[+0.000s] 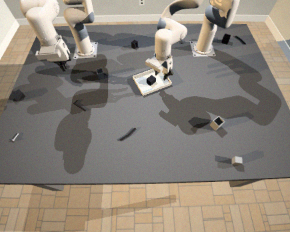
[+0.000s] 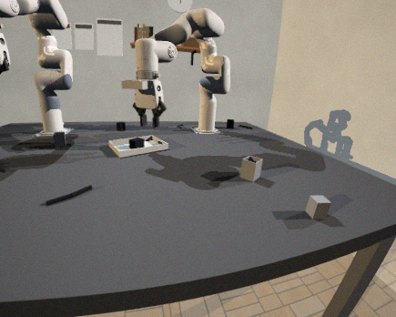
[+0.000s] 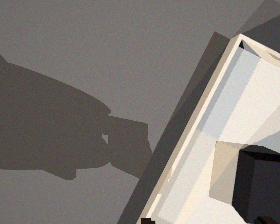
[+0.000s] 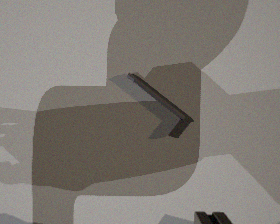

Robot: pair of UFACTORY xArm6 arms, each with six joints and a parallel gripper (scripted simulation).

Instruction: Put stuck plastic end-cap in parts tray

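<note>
My left gripper is now 4 cm past the parts tray, 5 cm to the left of it and 11 cm above it. From my left hand the other things lie so: bolt (33 cm ahead, 80 cm to the right, 11 cm below).
</note>
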